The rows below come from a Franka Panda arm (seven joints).
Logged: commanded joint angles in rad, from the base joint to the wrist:
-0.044, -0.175, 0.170, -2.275, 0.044, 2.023, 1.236
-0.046, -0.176, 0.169, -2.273, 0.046, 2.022, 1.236
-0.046, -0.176, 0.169, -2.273, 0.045, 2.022, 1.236
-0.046, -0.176, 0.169, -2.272, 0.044, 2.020, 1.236
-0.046, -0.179, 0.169, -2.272, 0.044, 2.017, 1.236
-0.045, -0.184, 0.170, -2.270, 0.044, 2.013, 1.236
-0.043, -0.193, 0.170, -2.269, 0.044, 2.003, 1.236
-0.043, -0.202, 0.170, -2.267, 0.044, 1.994, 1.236
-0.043, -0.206, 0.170, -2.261, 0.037, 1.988, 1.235
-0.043, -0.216, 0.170, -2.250, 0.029, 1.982, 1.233
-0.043, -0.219, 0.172, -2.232, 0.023, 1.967, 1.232
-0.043, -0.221, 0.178, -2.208, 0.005, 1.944, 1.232
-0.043, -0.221, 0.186, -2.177, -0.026, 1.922, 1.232
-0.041, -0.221, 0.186, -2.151, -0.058, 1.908, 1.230
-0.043, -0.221, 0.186, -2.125, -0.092, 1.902, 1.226
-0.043, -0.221, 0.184, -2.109, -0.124, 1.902, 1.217
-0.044, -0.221, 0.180, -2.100, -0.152, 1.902, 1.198
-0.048, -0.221, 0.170, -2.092, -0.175, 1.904, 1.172
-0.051, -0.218, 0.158, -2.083, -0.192, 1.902, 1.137
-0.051, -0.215, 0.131, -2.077, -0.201, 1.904, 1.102
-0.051, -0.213, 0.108, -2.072, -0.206, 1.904, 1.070
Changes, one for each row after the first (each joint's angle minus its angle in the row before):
-0.002, -0.001, -0.001, 0.002, 0.002, -0.001, 0.000
0.000, 0.000, 0.000, 0.000, -0.001, 0.000, 0.000
0.000, 0.000, 0.000, 0.001, -0.001, -0.002, 0.000
0.000, -0.003, 0.000, 0.000, 0.000, -0.003, 0.000
0.001, -0.005, 0.001, 0.002, 0.000, -0.004, 0.000
0.002, -0.009, 0.000, 0.001, 0.000, -0.010, 0.000
0.000, -0.009, 0.000, 0.002, 0.000, -0.009, 0.000
0.000, -0.004, 0.000, 0.006, -0.007, -0.006, -0.001
0.000, -0.010, 0.000, 0.011, -0.008, -0.006, -0.002
0.000, -0.003, 0.002, 0.018, -0.006, -0.015, -0.001
0.000, -0.002, 0.006, 0.024, -0.018, -0.023, 0.000
0.000, 0.000, 0.008, 0.031, -0.031, -0.022, 0.000
0.002, 0.000, 0.000, 0.026, -0.032, -0.014, -0.002
-0.002, 0.000, 0.000, 0.026, -0.034, -0.006, -0.004
0.000, 0.000, -0.002, 0.016, -0.032, 0.000, -0.009
-0.001, 0.000, -0.004, 0.009, -0.028, 0.000, -0.019
-0.004, 0.000, -0.010, 0.008, -0.023, 0.002, -0.026
-0.003, 0.003, -0.012, 0.009, -0.017, -0.002, -0.035
0.000, 0.003, -0.027, 0.006, -0.009, 0.002, -0.035
0.000, 0.002, -0.023, 0.005, -0.005, 0.000, -0.032

